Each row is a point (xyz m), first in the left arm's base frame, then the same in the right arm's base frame.
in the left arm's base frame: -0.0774 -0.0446 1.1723
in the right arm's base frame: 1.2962 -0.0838 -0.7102
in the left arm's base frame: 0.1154 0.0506 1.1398
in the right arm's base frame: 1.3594 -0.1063 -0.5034
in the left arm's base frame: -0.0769 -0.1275 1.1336
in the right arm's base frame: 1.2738 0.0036 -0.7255
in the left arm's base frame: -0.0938 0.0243 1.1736
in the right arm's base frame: 1.2804 -0.1515 -0.6965
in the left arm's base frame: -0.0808 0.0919 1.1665
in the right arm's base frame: 1.2733 -0.2071 -0.6561
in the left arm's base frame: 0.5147 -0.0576 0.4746
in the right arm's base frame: 1.0240 0.3076 0.0710
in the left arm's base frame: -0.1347 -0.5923 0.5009
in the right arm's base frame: 0.7667 0.6035 -0.6737
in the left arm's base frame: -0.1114 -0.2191 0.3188
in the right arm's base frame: 0.5815 0.3261 -0.4252
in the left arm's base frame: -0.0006 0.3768 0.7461
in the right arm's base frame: 0.9283 -0.3154 -0.2905
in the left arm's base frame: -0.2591 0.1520 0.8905
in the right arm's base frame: 0.9399 -0.2277 -0.6516
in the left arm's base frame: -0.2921 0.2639 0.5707
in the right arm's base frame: 0.6403 -0.2411 -0.4905
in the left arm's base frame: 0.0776 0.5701 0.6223
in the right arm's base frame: 0.8426 -0.4315 -0.0956
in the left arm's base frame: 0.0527 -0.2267 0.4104
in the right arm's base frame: 0.7461 0.3511 -0.3377
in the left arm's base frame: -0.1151 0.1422 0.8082
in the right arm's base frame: 0.9480 -0.1531 -0.5033
